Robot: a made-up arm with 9 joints. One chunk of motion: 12 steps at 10 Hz.
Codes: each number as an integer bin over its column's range. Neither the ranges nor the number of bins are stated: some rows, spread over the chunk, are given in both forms.
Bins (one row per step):
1: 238 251 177 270 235 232
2: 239 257 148 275 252 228
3: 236 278 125 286 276 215
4: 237 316 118 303 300 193
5: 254 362 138 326 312 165
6: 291 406 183 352 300 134
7: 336 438 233 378 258 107
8: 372 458 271 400 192 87
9: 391 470 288 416 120 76
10: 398 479 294 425 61 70
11: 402 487 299 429 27 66
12: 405 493 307 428 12 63
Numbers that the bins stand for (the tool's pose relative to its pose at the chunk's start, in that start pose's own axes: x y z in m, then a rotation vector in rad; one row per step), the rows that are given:
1: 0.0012 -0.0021 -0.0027 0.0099 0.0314 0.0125
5: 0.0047 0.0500 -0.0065 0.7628 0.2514 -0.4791
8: 0.0301 0.0951 0.0065 1.7577 -0.0914 -1.0515
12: 0.0372 0.1115 0.0100 2.1341 -0.6057 -1.2277
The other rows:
2: 0.0014 0.0007 -0.0055 0.0772 0.0800 -0.0168
3: 0.0008 0.0106 -0.0078 0.2250 0.1486 -0.1122
4: 0.0010 0.0284 -0.0085 0.4536 0.2171 -0.2737
6: 0.0126 0.0707 -0.0021 1.1124 0.2171 -0.7066
7: 0.0223 0.0857 0.0028 1.4619 0.0971 -0.9048
9: 0.0342 0.1007 0.0082 1.9728 -0.2971 -1.1323
10: 0.0357 0.1050 0.0088 2.0938 -0.4657 -1.1763
11: 0.0365 0.1087 0.0093 2.1476 -0.5629 -1.2057

